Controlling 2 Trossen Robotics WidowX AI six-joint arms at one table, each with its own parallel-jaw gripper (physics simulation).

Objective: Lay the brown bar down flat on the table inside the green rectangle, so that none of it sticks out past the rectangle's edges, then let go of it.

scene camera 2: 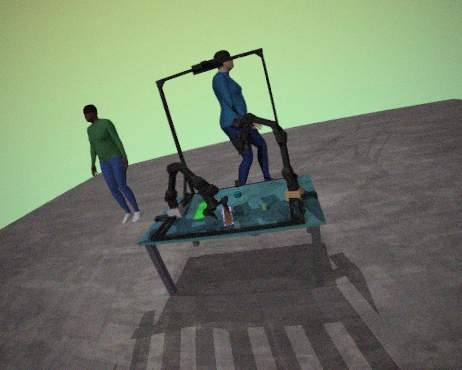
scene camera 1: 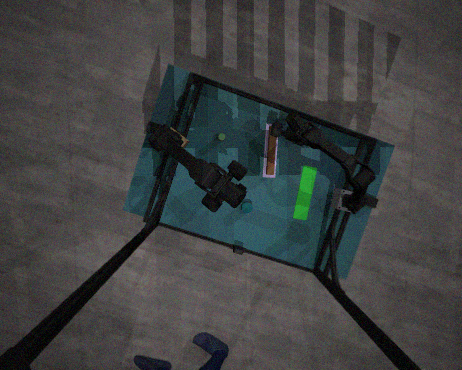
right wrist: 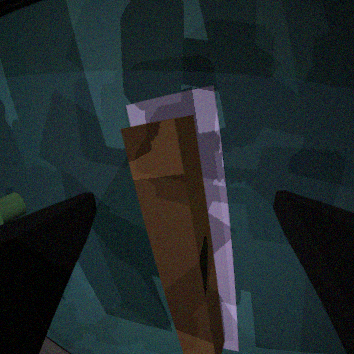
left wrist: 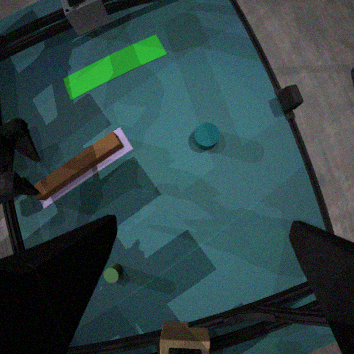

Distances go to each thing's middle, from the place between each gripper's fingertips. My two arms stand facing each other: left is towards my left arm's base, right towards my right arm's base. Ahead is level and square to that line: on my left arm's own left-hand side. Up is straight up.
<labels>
My right gripper is now 80 mm past the brown bar [right wrist: 163, 156] and 30 mm above it. Round my right hand: pale lilac rectangle [right wrist: 200, 102]: 80 mm behind, 50 mm below; then green rectangle [scene camera 1: 308, 176]: 240 mm to the right, 230 mm behind, 50 mm below.
Now: left hand 34 cm above the brown bar, 22 cm short of it and 16 cm to the left of it. The rest, counted from my left hand: pale lilac rectangle: 35 cm below, 22 cm ahead, 16 cm to the right; then green rectangle: 40 cm to the right, 35 cm below, 8 cm ahead.
</labels>
